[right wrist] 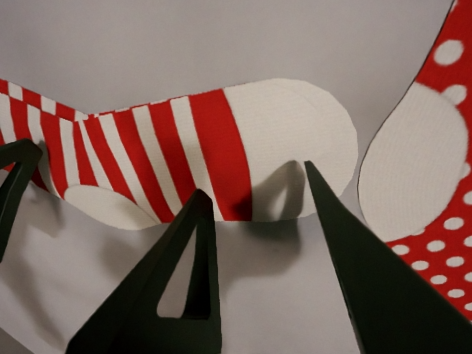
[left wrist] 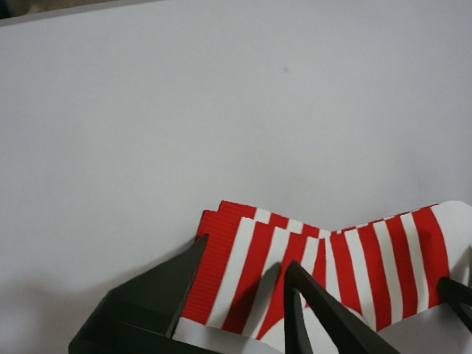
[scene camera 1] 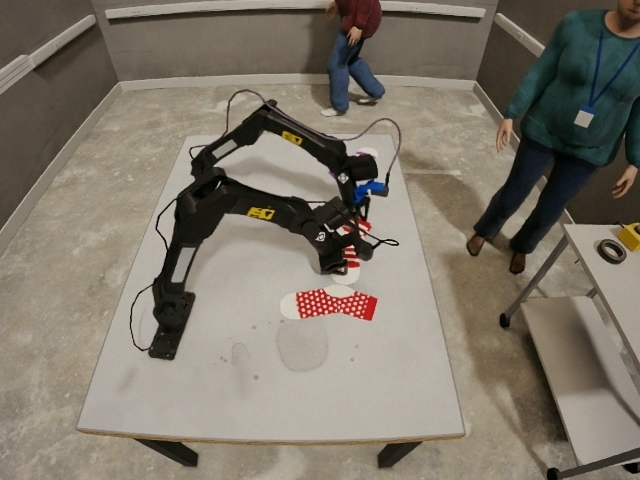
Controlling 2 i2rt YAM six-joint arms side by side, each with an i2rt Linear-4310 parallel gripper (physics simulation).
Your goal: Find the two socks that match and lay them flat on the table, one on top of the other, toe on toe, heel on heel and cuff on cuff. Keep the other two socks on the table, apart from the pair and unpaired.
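Two red-and-white striped socks [scene camera 1: 351,253] [left wrist: 400,270] [right wrist: 170,150] lie flat, one on the other, cuffs at the same end and white toes at the other. The lower one shows as a thin strip along one long edge and at the cuff corner; its toe and heel are hidden. My left gripper [scene camera 1: 361,221] [left wrist: 248,254] is open and empty over the cuff end. My right gripper [scene camera 1: 345,267] [right wrist: 251,182] is open and empty over the toe end. A red sock with white dots [scene camera 1: 330,303] [right wrist: 450,260] lies flat beside the toes. A white-and-purple sock [scene camera 1: 368,152] is partly hidden behind my left arm.
The grey table [scene camera 1: 258,403] has faint stains below the dotted sock in the scene view. A cart [scene camera 1: 578,361] with a tape roll [scene camera 1: 612,251] stands at the right. Two people [scene camera 1: 356,56] [scene camera 1: 573,113] stand beyond the table. My two grippers are close together.
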